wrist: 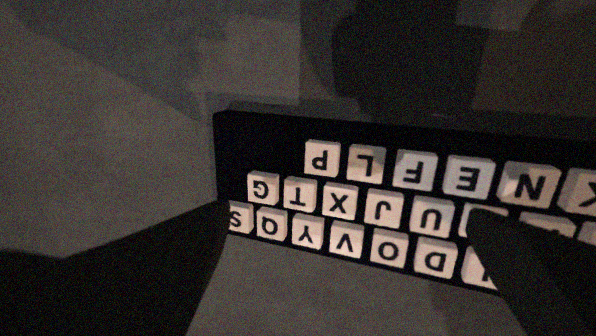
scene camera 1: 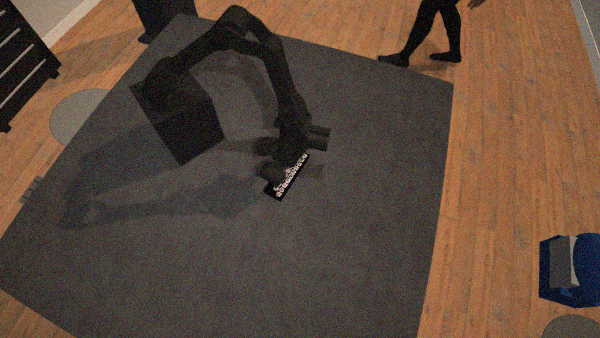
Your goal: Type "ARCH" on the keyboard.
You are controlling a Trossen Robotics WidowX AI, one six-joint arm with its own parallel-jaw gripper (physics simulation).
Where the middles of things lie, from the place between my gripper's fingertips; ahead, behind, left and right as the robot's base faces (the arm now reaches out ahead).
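As for the black keyboard (wrist: pixel 244 141), my gripper is now 20 mm above it and 30 mm to the right of it.
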